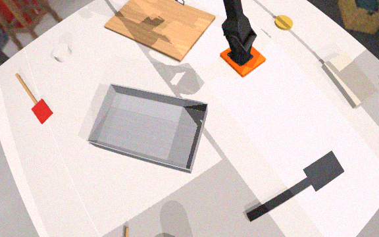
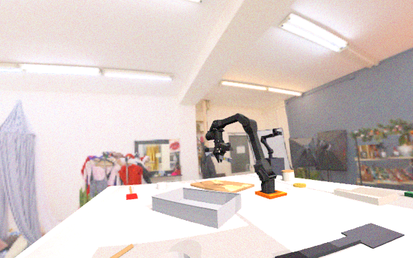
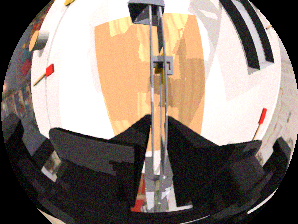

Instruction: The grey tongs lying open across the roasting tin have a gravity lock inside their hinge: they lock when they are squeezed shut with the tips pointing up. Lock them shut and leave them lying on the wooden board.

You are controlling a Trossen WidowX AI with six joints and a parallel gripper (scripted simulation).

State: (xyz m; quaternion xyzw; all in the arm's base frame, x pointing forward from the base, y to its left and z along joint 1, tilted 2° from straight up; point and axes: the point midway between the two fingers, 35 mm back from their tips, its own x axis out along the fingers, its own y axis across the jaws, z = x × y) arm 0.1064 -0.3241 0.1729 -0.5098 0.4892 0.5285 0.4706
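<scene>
The wooden board is 150 mm below my gripper tip. Also, from my gripper tip: grey roasting tin (330 mm to the left, 280 mm ahead, 130 mm below); then white cylinder (360 mm ahead, 140 mm to the right, 140 mm below); then yellow disc (350 mm behind, 320 mm to the left, 150 mm below).
</scene>
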